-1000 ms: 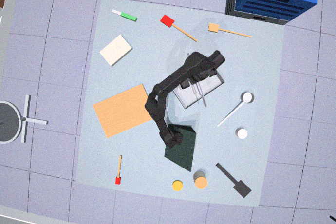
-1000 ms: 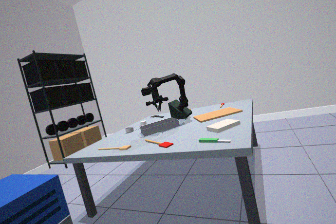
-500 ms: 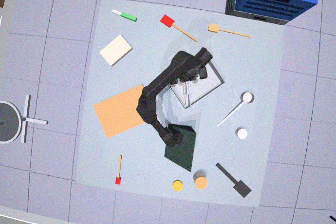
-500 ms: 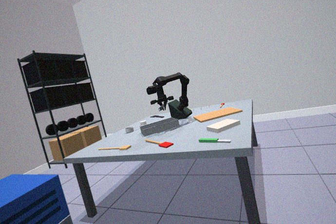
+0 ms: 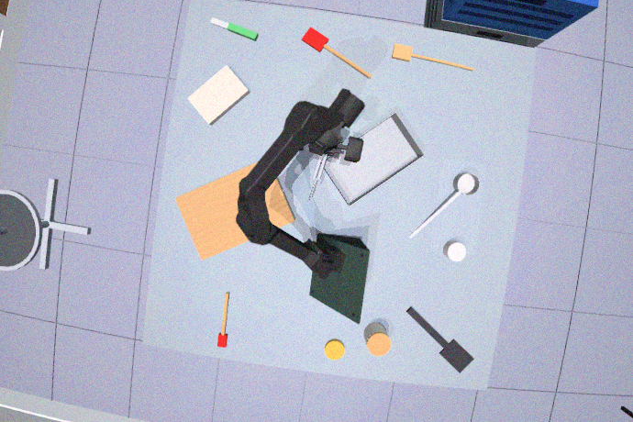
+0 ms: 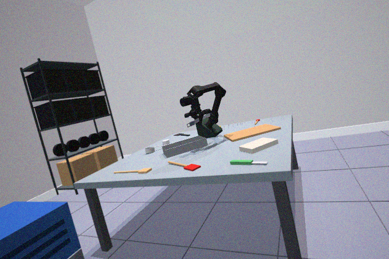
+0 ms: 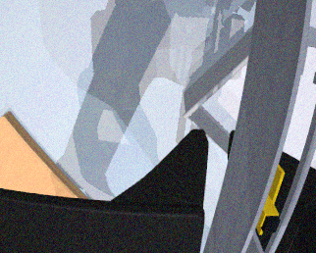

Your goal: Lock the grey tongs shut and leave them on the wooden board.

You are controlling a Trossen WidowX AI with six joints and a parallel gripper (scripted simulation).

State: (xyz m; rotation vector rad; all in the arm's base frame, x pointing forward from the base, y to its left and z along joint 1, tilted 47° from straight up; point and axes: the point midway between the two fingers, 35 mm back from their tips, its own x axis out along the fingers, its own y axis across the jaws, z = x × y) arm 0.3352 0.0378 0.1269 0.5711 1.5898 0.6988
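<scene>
The wooden board is 260 mm behind my gripper tip, 260 mm to the left of it and 150 mm below it. From my gripper tip the other things lie so: roasting tin: 20 mm ahead, 160 mm to the right, 130 mm below; then yellow piece: 10 mm ahead, 40 mm above; then red spatula: 370 mm ahead, 60 mm to the left, 150 mm below.
</scene>
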